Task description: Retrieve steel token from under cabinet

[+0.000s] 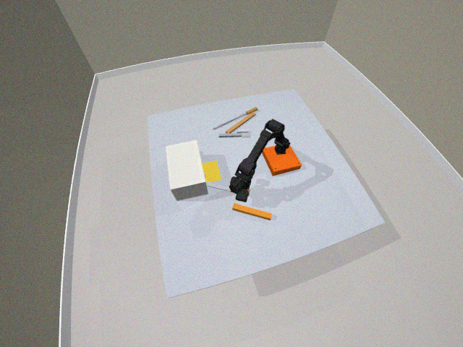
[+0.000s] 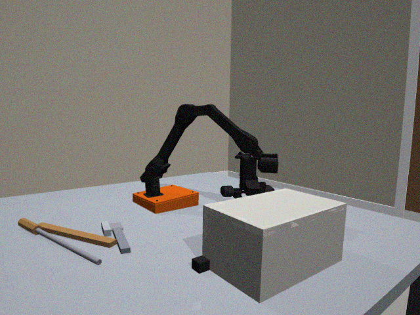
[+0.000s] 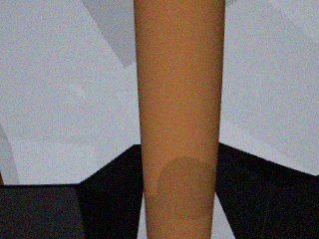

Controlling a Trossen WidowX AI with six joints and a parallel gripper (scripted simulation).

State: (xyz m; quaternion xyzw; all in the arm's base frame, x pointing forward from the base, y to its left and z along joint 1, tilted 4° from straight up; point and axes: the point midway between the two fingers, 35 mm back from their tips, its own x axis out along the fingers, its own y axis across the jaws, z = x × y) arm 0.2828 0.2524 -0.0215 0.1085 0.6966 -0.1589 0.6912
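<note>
Right now the orange flat bar is 3 cm behind my gripper tip, 13 cm to the left of it and 1 cm above it. Also, from my gripper tip: small grey token: 23 cm ahead, 14 cm to the right; then wooden stick: 7 cm behind, 57 cm to the right.
</note>
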